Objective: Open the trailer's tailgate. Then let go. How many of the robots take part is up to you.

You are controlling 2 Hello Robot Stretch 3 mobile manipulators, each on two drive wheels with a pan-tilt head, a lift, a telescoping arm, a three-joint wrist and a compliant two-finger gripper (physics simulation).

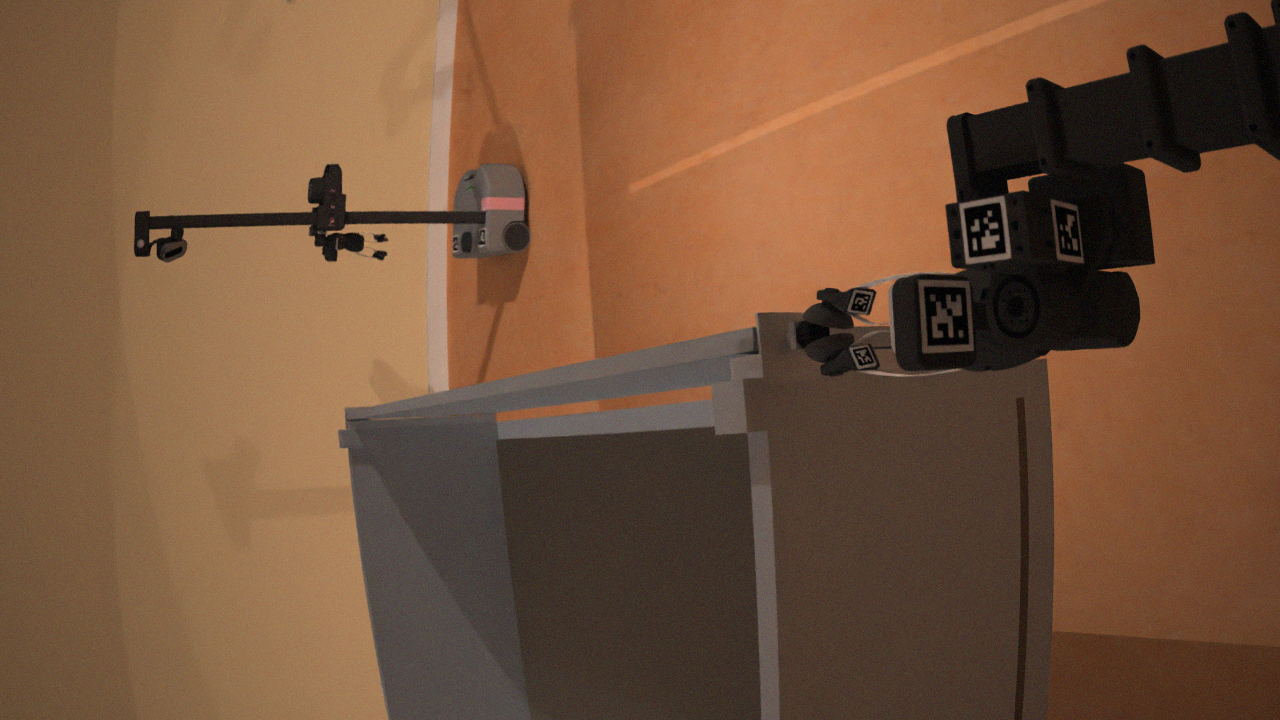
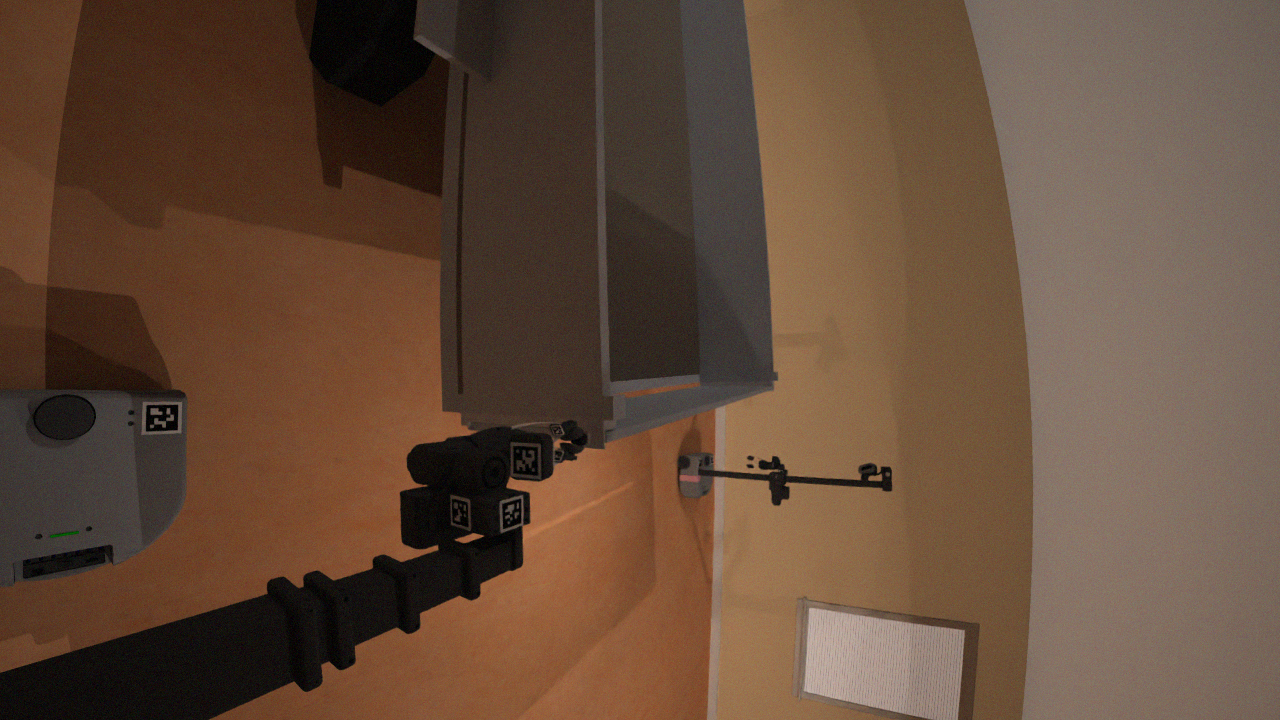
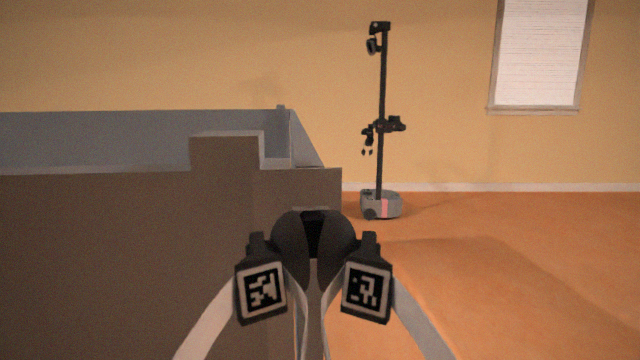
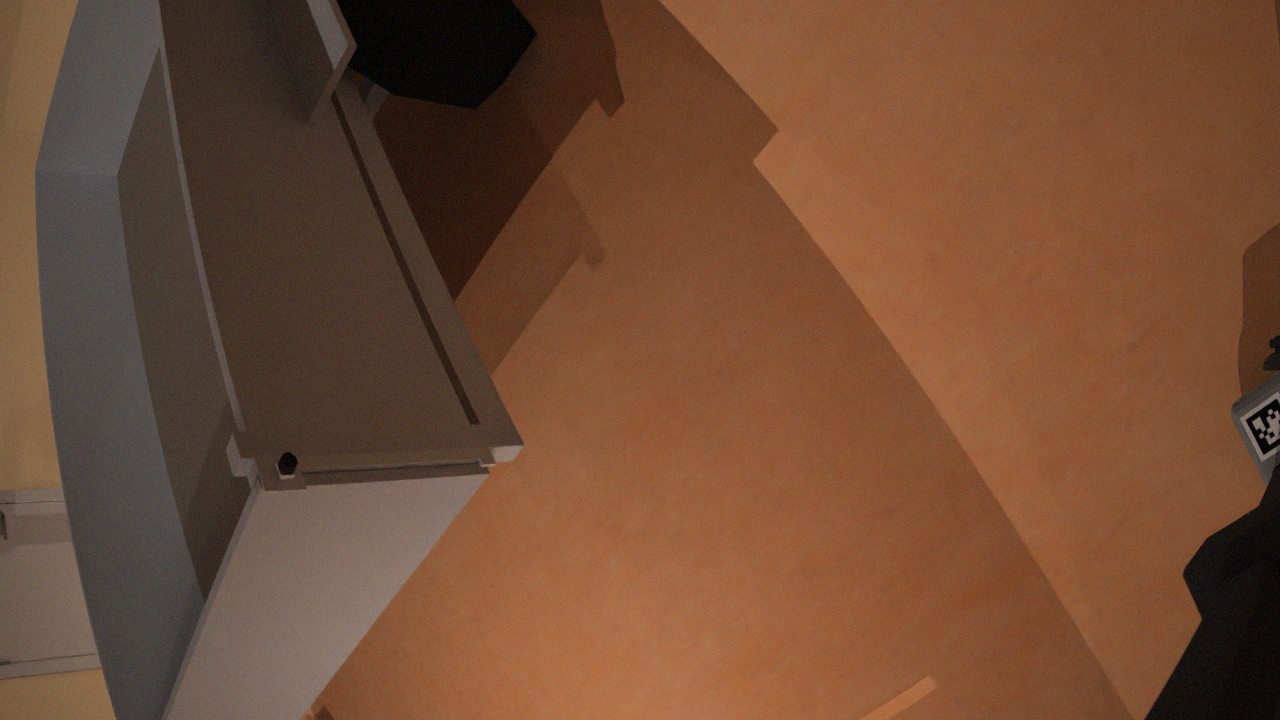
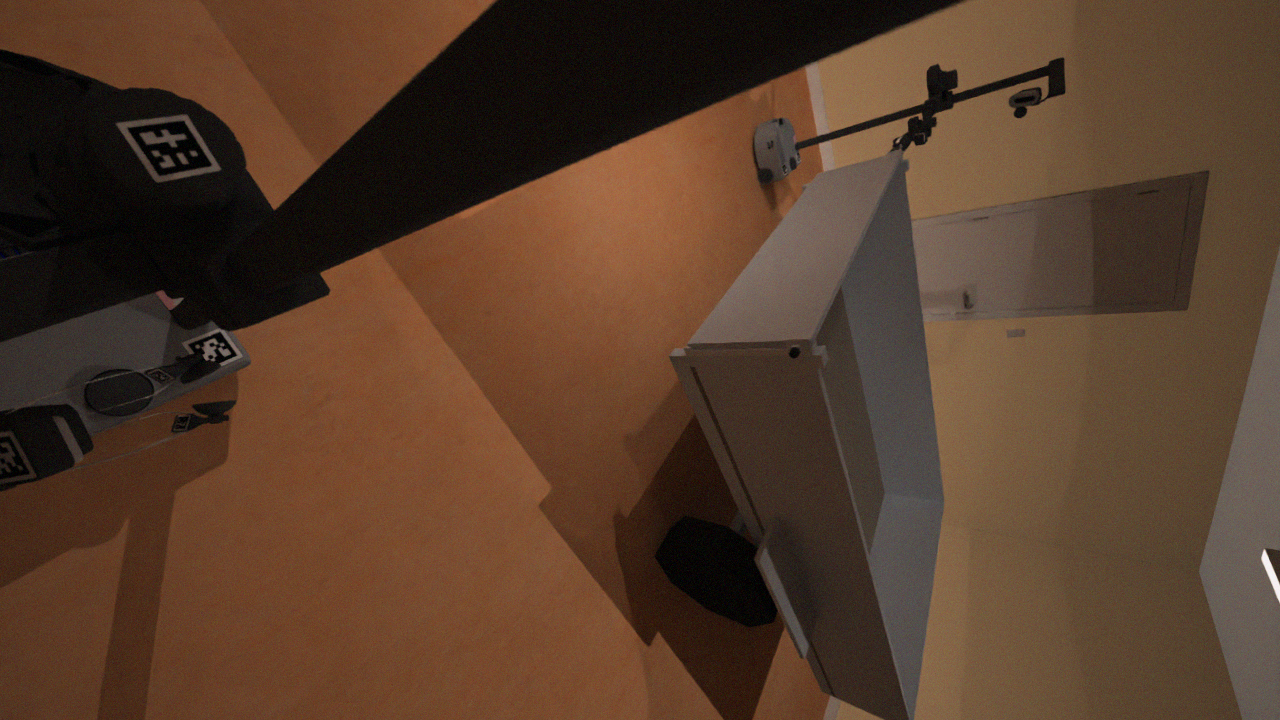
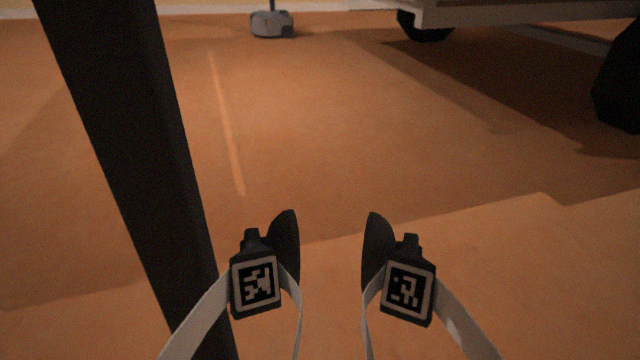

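Observation:
The trailer is an open grey box. Its tailgate stands upright across the end. A black latch knob sits at one rear corner; another black knob sits at the opposite one. My r1 gripper is shut on the first knob, its fingers partly hiding it. My r2 gripper is open and empty, low near its own base and well away from the trailer.
A black wheel and a fender stick out from the trailer's side. Robot r2 stands beyond the tailgate from r1, near a wall. Robot r1 stands across from r2. A door is in the wall.

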